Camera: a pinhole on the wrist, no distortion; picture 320 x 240 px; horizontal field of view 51.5 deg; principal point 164.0 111.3 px. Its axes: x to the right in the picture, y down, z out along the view. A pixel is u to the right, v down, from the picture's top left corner.
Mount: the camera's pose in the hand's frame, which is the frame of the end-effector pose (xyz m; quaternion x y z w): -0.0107 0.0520 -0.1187 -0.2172 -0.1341 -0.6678 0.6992
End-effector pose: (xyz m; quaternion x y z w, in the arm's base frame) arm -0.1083 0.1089 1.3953 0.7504 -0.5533 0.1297 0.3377
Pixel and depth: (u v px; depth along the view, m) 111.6 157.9 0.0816
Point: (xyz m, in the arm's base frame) -0.1899 0.1224 1.4781
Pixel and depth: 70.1 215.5 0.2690
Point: -0.3160 -0.0462 1.4897
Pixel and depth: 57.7 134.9 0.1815
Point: -0.2793 0.0598 1.4668
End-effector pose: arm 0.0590 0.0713 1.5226 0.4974 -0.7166 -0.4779 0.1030
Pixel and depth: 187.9 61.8 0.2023
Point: -0.0581 0.1328 1.6008
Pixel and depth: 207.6 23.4 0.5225
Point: -0.2869 0.3804 1.5413
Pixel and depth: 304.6 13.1 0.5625
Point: -0.2760 0.4529 1.3807
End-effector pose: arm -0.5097 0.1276 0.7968 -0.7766 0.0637 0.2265 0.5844
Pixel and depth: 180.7 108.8 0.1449
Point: -0.5516 0.1028 0.6914
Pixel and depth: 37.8 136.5 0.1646
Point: -0.5631 0.0658 0.6284
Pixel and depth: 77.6 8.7 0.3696
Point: -0.7539 0.1756 0.5246
